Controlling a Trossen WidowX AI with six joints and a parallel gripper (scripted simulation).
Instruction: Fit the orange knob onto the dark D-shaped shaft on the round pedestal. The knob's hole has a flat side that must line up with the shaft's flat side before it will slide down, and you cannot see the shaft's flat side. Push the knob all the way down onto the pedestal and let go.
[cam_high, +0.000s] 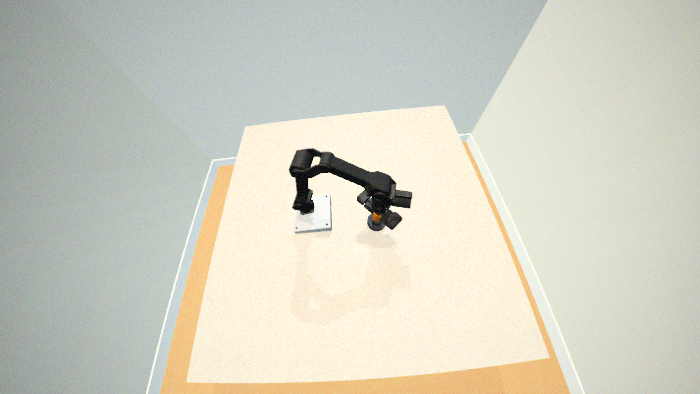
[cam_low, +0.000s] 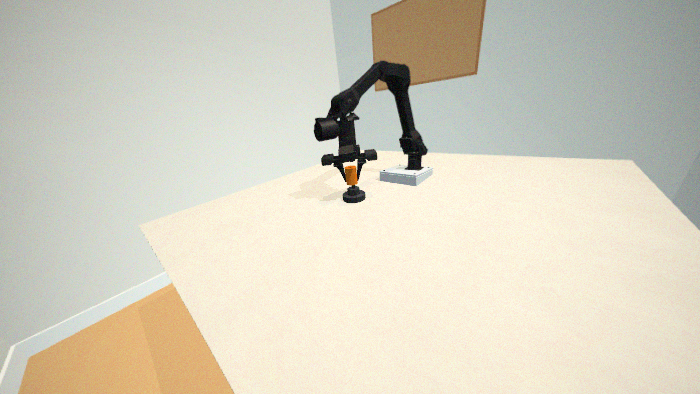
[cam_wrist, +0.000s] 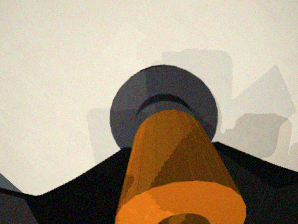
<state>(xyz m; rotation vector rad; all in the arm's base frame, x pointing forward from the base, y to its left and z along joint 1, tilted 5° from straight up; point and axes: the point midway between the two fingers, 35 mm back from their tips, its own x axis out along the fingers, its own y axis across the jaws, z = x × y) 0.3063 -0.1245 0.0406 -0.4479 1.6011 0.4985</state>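
Right now my gripper tip is 4 cm above the dark round pedestal. The rest, counted from my gripper tip: orange knob 2 cm above.
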